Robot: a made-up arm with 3 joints. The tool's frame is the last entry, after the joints. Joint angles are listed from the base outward. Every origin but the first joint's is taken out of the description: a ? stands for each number. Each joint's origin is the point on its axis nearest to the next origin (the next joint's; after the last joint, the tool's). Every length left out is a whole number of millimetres.
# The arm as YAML. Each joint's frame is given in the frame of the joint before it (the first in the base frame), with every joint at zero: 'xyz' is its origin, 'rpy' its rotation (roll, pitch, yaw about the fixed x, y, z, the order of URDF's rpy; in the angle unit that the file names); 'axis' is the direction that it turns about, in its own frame. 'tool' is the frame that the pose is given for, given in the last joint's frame.
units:
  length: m
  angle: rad
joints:
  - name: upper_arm
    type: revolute
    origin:
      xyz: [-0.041, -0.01, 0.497]
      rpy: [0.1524, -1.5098, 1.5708]
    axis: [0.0, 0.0, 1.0]
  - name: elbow
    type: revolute
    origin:
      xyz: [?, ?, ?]
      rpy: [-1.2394, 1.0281, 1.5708]
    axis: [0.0, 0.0, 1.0]
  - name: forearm
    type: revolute
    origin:
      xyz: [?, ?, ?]
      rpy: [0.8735, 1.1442, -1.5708]
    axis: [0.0, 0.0, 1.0]
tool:
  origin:
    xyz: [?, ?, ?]
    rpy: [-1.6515, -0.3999, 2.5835]
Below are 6 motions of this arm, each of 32 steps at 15 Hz.
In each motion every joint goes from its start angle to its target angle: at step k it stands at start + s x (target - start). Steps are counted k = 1, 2, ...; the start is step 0. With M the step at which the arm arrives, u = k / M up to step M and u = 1 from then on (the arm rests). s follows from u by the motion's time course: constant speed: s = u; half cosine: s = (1 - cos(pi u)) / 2; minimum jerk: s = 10 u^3 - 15 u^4 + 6 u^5.
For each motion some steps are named. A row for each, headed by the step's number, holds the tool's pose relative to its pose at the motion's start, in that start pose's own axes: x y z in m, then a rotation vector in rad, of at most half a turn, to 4 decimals.
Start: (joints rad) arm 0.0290 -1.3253 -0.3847
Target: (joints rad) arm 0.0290 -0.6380 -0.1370
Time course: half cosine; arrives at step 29
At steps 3, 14, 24, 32:
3: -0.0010 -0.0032 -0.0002 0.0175 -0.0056 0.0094
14: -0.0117 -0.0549 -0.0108 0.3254 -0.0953 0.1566
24: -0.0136 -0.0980 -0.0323 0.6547 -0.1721 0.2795
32: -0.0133 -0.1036 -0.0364 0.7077 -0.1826 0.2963

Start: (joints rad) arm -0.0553 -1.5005 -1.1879
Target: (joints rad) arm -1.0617 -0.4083 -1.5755
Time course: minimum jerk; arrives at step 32
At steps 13, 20, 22, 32:
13: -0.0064 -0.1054 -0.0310 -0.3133 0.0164 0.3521
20: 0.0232 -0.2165 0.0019 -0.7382 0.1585 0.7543
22: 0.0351 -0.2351 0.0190 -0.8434 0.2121 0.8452
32: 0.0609 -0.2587 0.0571 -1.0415 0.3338 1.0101

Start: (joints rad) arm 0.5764 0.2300 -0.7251
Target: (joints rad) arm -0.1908 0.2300 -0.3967
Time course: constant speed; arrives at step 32
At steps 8, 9, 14, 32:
8: -0.0153 0.0022 0.0357 0.0200 0.1156 -0.0196
9: -0.0169 0.0025 0.0404 0.0223 0.1300 -0.0224
14: -0.0233 0.0045 0.0645 0.0332 0.2019 -0.0376
32: -0.0269 0.0145 0.1576 0.0613 0.4588 -0.1066

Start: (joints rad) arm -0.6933 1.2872 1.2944
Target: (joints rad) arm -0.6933 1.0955 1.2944
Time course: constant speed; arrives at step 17
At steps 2, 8, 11, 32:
2: -0.0012 -0.0042 -0.0008 -0.0119 -0.0001 0.0191
8: -0.0043 -0.0169 -0.0027 -0.0477 -0.0003 0.0766
11: -0.0056 -0.0233 -0.0036 -0.0656 -0.0004 0.1053
32: -0.0076 -0.0363 -0.0049 -0.1013 -0.0007 0.1627

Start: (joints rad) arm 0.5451 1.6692 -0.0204
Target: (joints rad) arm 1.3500 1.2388 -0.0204
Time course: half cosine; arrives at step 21
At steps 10, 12, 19, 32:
10: 0.0212 -0.1082 -0.0088 -0.2171 -0.0286 0.3240
12: 0.0353 -0.1417 -0.0120 -0.2830 -0.0530 0.4284
19: 0.0853 -0.2182 -0.0204 -0.4327 -0.1442 0.6842
32: 0.0890 -0.2225 -0.0210 -0.4411 -0.1511 0.6996

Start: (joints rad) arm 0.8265 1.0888 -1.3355
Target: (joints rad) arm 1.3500 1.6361 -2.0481
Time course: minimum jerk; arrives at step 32
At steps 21, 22, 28, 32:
21: 0.0252 -0.0849 0.0202 -0.6037 0.1002 0.3449
22: 0.0269 -0.0874 0.0219 -0.6471 0.1066 0.3570
28: 0.0328 -0.0938 0.0278 -0.8093 0.1296 0.3916
32: 0.0334 -0.0943 0.0283 -0.8256 0.1318 0.3942

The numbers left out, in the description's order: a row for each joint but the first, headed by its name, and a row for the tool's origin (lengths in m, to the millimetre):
elbow: 0.171 0.012 0.0
forearm: 0.128 0.088 0.0
tool: 0.14 -0.15 0.0

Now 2 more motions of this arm.
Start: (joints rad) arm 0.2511 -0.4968 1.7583
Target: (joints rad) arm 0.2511 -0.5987 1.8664
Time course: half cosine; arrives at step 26
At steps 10, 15, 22, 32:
10: -0.0033 -0.0081 -0.0060 0.0097 -0.0268 0.0296
15: -0.0059 -0.0156 -0.0114 0.0194 -0.0510 0.0570
22: -0.0083 -0.0239 -0.0174 0.0310 -0.0770 0.0867
32: -0.0087 -0.0253 -0.0184 0.0332 -0.0815 0.0920

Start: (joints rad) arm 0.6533 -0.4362 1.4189
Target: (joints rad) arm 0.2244 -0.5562 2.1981
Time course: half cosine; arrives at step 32
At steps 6, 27, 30, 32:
6: 0.0011 -0.0032 -0.0007 0.0185 -0.0240 0.0079
27: 0.0287 -0.0238 -0.0118 0.2545 -0.2500 0.0547
30: 0.0311 -0.0241 -0.0126 0.2704 -0.2621 0.0547
32: 0.0316 -0.0241 -0.0128 0.2735 -0.2645 0.0547

